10 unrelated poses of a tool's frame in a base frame.
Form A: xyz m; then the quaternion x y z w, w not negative.
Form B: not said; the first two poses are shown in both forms.
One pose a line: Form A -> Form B
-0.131 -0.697 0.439 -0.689 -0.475 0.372 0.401 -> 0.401 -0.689 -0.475 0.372 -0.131 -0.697 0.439
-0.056 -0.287 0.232 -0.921 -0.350 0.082 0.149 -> 0.149 -0.921 -0.350 0.082 -0.056 -0.287 0.232
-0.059 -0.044 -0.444 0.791 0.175 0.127 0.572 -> 0.572 0.791 0.175 0.127 -0.059 -0.044 -0.444
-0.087 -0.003 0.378 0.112 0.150 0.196 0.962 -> 0.962 0.112 0.150 0.196 -0.087 -0.003 0.378
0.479 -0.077 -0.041 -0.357 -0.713 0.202 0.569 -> 0.569 -0.357 -0.713 0.202 0.479 -0.077 -0.041
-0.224 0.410 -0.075 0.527 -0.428 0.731 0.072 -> 0.072 0.527 -0.428 0.731 -0.224 0.410 -0.075
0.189 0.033 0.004 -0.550 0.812 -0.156 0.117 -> 0.117 -0.550 0.812 -0.156 0.189 0.033 0.004
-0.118 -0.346 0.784 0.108 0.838 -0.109 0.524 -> 0.524 0.108 0.838 -0.109 -0.118 -0.346 0.784
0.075 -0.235 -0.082 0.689 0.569 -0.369 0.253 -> 0.253 0.689 0.569 -0.369 0.075 -0.235 -0.082
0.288 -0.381 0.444 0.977 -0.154 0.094 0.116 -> 0.116 0.977 -0.154 0.094 0.288 -0.381 0.444
